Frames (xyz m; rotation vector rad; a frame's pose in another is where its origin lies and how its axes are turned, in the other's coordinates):
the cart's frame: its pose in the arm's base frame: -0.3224 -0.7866 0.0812 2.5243 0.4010 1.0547
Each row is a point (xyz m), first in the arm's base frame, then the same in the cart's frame.
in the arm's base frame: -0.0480 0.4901 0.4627
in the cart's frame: 0.9276 -0.9350 -0.3409
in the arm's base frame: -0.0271 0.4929 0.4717
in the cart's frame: 0.9484 -0.9311 -0.3322
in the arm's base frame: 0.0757 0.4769 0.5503
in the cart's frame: 1.0605 -0.8702 -0.3050
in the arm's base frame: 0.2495 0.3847 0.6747
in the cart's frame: 1.2189 -0.7131 -0.2386
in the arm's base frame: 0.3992 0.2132 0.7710
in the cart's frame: 1.3122 -0.5008 -0.1532
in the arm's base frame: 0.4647 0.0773 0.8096
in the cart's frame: 1.3268 -0.3553 -0.0997
